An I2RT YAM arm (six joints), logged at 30 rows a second.
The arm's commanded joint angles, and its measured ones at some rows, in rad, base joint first. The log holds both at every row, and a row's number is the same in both.
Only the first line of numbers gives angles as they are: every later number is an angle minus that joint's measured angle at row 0.
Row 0, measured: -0.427, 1.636, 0.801, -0.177, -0.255, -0.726
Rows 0 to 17, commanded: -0.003, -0.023, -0.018, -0.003, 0.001, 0.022; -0.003, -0.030, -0.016, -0.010, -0.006, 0.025; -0.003, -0.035, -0.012, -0.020, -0.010, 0.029; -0.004, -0.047, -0.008, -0.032, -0.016, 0.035; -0.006, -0.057, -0.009, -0.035, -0.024, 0.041; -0.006, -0.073, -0.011, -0.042, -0.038, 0.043; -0.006, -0.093, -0.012, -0.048, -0.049, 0.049; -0.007, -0.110, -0.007, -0.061, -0.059, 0.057; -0.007, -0.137, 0.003, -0.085, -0.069, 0.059; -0.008, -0.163, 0.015, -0.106, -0.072, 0.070; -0.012, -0.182, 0.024, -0.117, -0.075, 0.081; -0.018, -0.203, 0.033, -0.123, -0.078, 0.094; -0.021, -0.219, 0.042, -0.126, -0.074, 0.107; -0.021, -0.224, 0.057, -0.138, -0.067, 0.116; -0.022, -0.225, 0.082, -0.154, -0.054, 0.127; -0.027, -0.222, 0.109, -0.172, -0.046, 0.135; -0.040, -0.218, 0.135, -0.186, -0.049, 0.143; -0.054, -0.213, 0.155, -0.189, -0.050, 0.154
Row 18, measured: -0.032, -0.215, 0.114, -0.147, -0.050, 0.104
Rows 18 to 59, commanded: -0.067, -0.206, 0.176, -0.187, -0.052, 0.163; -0.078, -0.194, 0.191, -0.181, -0.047, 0.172; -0.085, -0.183, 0.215, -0.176, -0.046, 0.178; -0.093, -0.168, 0.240, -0.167, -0.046, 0.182; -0.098, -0.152, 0.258, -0.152, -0.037, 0.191; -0.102, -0.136, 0.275, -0.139, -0.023, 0.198; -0.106, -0.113, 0.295, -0.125, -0.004, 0.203; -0.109, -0.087, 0.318, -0.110, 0.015, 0.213; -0.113, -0.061, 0.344, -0.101, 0.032, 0.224; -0.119, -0.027, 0.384, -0.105, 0.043, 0.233; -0.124, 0.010, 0.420, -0.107, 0.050, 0.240; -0.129, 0.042, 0.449, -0.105, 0.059, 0.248; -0.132, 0.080, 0.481, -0.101, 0.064, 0.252; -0.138, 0.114, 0.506, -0.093, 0.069, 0.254; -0.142, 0.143, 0.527, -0.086, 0.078, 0.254; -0.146, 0.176, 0.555, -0.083, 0.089, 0.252; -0.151, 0.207, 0.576, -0.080, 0.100, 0.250; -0.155, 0.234, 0.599, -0.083, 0.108, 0.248; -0.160, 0.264, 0.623, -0.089, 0.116, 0.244; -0.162, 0.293, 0.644, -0.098, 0.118, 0.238; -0.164, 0.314, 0.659, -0.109, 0.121, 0.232; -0.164, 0.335, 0.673, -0.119, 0.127, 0.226; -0.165, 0.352, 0.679, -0.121, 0.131, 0.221; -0.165, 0.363, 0.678, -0.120, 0.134, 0.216; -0.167, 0.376, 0.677, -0.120, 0.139, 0.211; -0.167, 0.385, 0.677, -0.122, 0.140, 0.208; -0.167, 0.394, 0.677, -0.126, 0.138, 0.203; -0.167, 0.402, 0.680, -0.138, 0.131, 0.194; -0.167, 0.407, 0.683, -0.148, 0.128, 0.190; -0.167, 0.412, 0.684, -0.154, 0.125, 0.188; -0.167, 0.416, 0.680, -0.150, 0.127, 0.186; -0.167, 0.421, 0.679, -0.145, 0.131, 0.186; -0.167, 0.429, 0.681, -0.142, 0.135, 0.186; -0.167, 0.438, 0.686, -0.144, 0.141, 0.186; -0.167, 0.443, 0.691, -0.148, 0.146, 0.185; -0.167, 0.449, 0.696, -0.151, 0.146, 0.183; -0.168, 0.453, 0.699, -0.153, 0.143, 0.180; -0.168, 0.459, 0.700, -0.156, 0.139, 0.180; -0.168, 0.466, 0.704, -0.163, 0.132, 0.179; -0.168, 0.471, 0.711, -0.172, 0.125, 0.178; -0.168, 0.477, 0.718, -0.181, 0.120, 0.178; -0.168, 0.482, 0.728, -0.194, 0.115, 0.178
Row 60, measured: -0.166, 0.471, 0.708, -0.158, 0.132, 0.180
